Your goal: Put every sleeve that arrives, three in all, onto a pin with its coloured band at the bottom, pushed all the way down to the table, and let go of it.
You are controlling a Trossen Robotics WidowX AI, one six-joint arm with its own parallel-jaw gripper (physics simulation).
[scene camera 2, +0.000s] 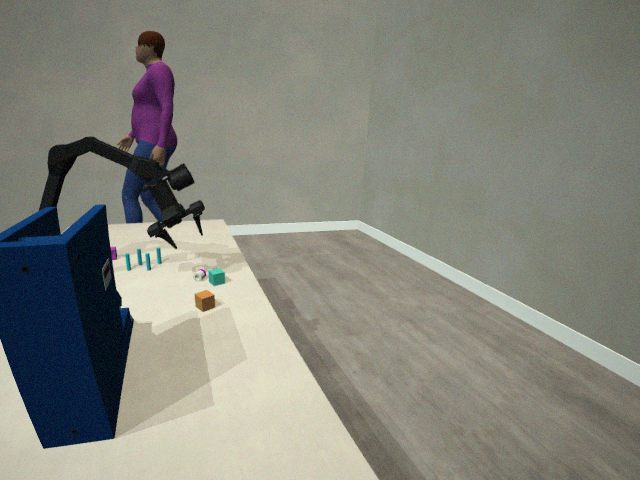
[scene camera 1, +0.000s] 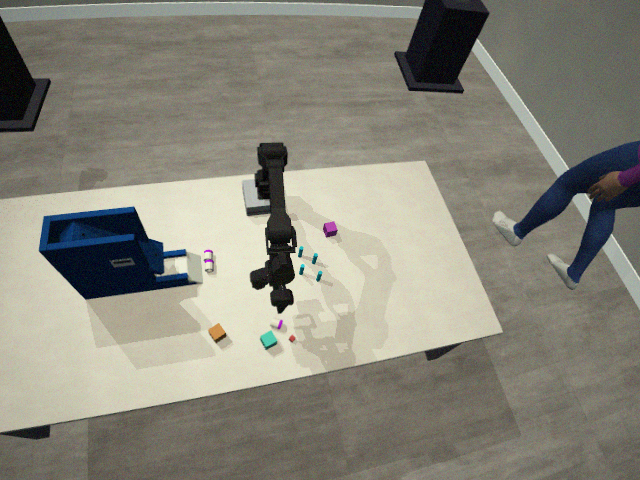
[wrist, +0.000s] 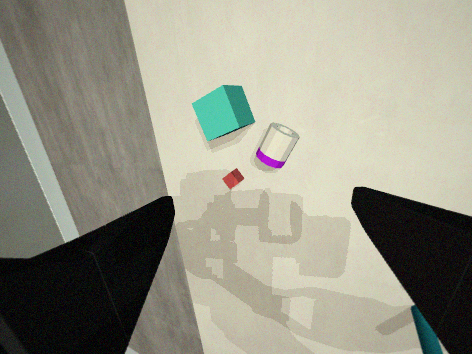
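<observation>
A white sleeve with a purple band (scene camera 1: 277, 324) (scene camera 2: 199, 274) (wrist: 278, 145) lies on its side beside the teal cube. Two more white sleeves with purple bands lie by the chute's mouth: one sleeve (scene camera 1: 208, 255) and another sleeve (scene camera 1: 209, 266), close together. Four thin teal pins stand upright on the table, among them a pin (scene camera 1: 318, 275) (scene camera 2: 158, 255) and a pin (scene camera 1: 300, 251); none carries a sleeve. Part of a pin (wrist: 426, 330) shows behind a finger in the wrist view. My gripper (scene camera 2: 188, 241) (wrist: 261, 200) is open and empty, above the table near the lone sleeve.
A teal cube (scene camera 1: 268, 339) (scene camera 2: 216, 276) (wrist: 223, 113) and a small red cube (scene camera 1: 292, 338) (wrist: 233, 178) lie near the lone sleeve. An orange cube (scene camera 1: 217, 332) (scene camera 2: 204, 300), a purple cube (scene camera 1: 330, 228) and a tall blue chute (scene camera 1: 103, 268) (scene camera 2: 51, 330) are on the table. A person (scene camera 2: 153, 103) stands beyond.
</observation>
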